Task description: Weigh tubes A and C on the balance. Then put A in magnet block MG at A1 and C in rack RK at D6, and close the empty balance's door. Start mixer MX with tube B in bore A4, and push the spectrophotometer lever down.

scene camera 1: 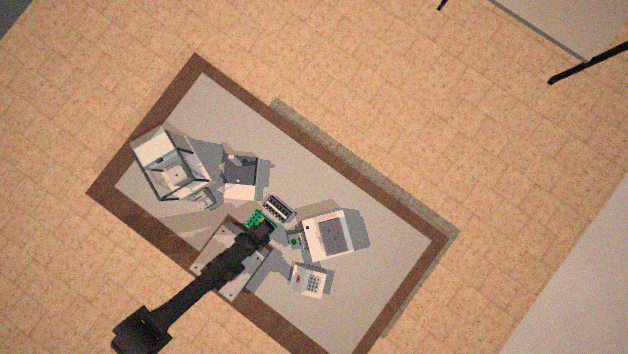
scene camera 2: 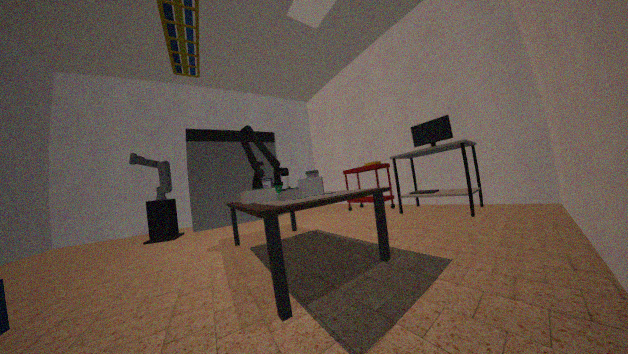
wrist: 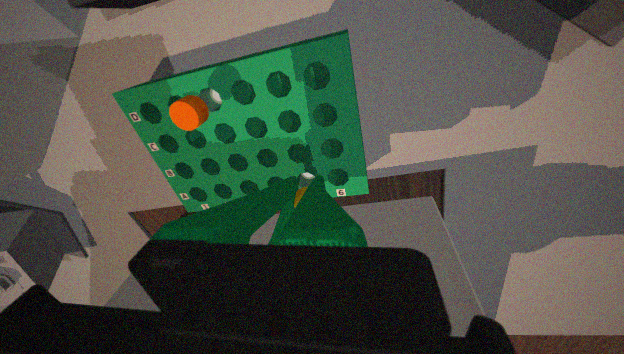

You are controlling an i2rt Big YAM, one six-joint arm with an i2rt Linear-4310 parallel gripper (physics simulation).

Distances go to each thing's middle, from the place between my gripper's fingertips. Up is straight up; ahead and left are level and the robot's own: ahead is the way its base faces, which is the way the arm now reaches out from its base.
I see the grey instrument (scene camera 1: 327, 234) 230 mm ahead of my hand, 190 mm to the right of it and 50 mm above it. Round my hand: glass-box balance (scene camera 1: 178, 178) 70 mm behind, 480 mm to the left, 70 mm above.
